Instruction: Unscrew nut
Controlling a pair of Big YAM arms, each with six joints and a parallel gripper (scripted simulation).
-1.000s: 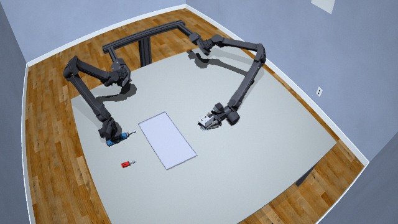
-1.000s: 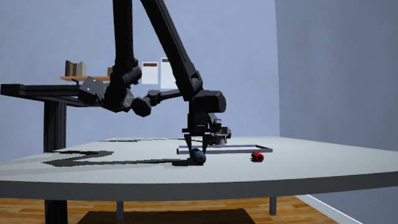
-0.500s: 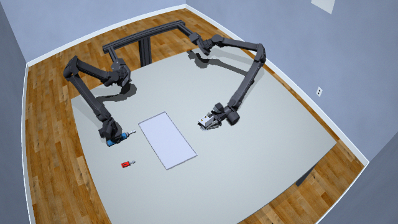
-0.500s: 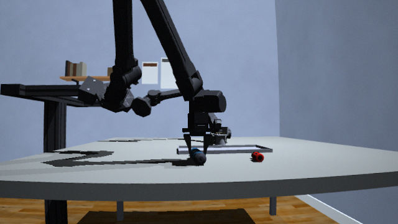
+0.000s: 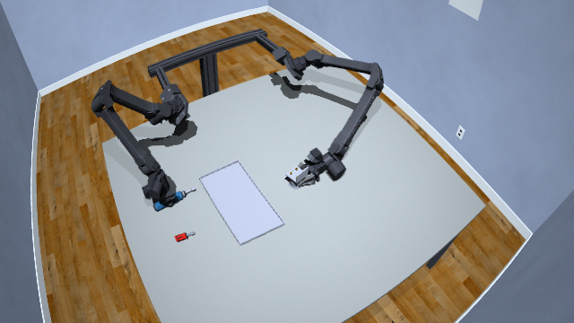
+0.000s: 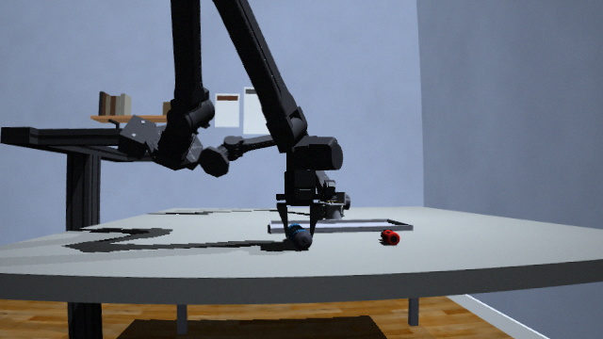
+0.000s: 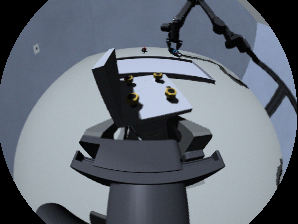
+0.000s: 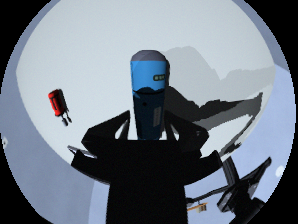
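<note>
Now: left hand 5 cm below the bracket. The rest, counted from my left hand: red tool (59 cm to the right, 3 cm ahead, 1 cm below).
</note>
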